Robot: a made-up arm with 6 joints.
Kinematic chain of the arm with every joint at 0, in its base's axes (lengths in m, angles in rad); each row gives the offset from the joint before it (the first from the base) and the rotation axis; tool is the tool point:
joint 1: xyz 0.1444 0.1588 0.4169 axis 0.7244 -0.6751 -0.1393
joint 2: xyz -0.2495 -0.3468 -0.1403 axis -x
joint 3: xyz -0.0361 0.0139 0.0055 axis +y
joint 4: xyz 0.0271 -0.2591 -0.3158 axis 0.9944 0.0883 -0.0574
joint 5: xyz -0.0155 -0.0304 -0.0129 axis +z
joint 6: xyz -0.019 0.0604 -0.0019 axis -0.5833 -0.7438 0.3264
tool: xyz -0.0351 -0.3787 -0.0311
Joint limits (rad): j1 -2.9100..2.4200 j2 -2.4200..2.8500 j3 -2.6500..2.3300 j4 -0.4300..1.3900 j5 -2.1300..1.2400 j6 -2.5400..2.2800
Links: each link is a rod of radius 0.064 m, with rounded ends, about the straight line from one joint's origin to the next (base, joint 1, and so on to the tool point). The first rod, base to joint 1, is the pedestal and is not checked.
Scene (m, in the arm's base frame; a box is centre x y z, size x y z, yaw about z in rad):
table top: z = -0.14
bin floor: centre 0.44 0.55 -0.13 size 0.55 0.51 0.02 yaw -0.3
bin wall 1: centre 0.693 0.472 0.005 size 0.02 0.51 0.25 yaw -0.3
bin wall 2: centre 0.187 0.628 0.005 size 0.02 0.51 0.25 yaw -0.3
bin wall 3: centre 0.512 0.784 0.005 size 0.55 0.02 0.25 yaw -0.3
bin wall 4: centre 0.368 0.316 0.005 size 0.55 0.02 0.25 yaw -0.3
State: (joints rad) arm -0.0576 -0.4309 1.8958 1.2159 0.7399 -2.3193
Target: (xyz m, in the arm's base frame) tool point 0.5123 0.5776 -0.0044
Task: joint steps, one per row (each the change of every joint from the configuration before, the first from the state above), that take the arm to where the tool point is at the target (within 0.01 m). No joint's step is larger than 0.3 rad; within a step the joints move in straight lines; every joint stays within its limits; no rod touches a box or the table.
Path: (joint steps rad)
1: -0.1939 0.2741 -0.2603 -0.1196 0.0500 0.0552
2: -0.1939 0.2741 -0.2604 -0.1196 0.0500 0.0553
3: -0.1939 0.2741 -0.2603 -0.1196 0.0500 0.0552
4: -0.1939 0.2741 -0.2603 -0.1196 0.0500 0.0553
5: -0.1940 0.2741 -0.2604 -0.1196 0.0501 0.0552
6: -0.1939 0.2741 -0.2603 -0.1196 0.0500 0.0552
7: -0.1939 0.2741 -0.2603 -0.1195 0.0500 0.0553
8: -0.1939 0.2741 -0.2604 -0.1196 0.0500 0.0552
9: -0.1939 0.2741 -0.2603 -0.1196 0.0500 0.0553
10: -0.1939 0.2741 -0.2603 -0.1196 0.0500 0.0552
11: -0.2180 -0.0211 0.0847 0.0723 0.0000 -0.0222
12: -0.2179 -0.0211 0.0848 0.0722 0.0000 -0.0221
13: -0.2179 -0.0211 0.0848 0.0723 0.0000 -0.0222

